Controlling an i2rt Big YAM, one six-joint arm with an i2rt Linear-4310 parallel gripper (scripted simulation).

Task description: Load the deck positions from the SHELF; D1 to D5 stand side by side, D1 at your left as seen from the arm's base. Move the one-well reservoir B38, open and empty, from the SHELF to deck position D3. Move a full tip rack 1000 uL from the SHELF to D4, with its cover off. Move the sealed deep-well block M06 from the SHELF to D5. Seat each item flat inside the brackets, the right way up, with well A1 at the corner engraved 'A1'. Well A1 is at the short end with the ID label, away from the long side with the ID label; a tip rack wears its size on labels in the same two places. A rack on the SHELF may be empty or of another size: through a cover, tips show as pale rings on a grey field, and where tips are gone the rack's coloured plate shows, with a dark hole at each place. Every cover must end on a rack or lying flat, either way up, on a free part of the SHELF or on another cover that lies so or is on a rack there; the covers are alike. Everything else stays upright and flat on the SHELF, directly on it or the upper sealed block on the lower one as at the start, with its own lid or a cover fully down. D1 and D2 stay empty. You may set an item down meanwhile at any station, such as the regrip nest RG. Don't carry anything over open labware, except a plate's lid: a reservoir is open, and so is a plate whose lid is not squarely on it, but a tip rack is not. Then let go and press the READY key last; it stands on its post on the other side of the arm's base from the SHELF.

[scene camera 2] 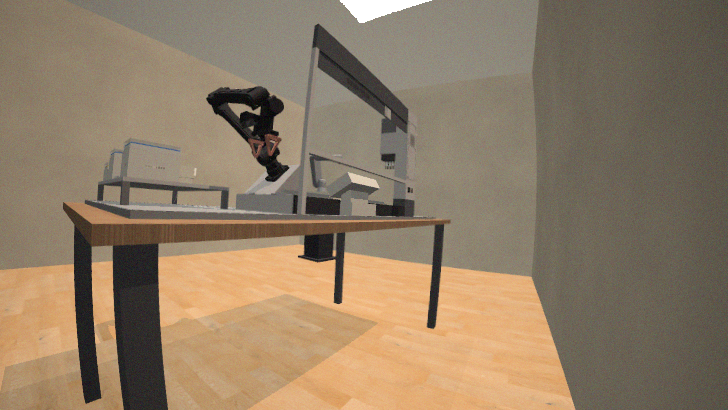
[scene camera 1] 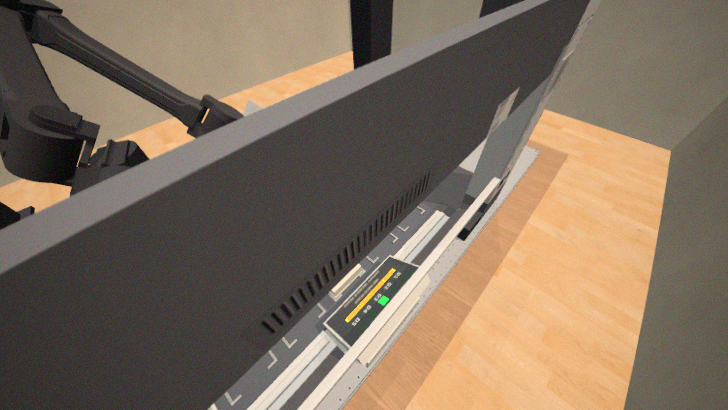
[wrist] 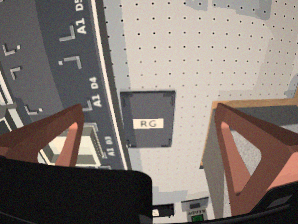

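Note:
The wrist view shows my gripper (wrist: 149, 110) and a cream one-well reservoir (wrist: 90, 153). A dark gantry beam (scene camera 1: 129, 287) and a tall framed screen (scene camera 1: 305, 361) are visible. The beam (scene camera 2: 324, 41) and the screen (scene camera 2: 343, 124) are visible here too.

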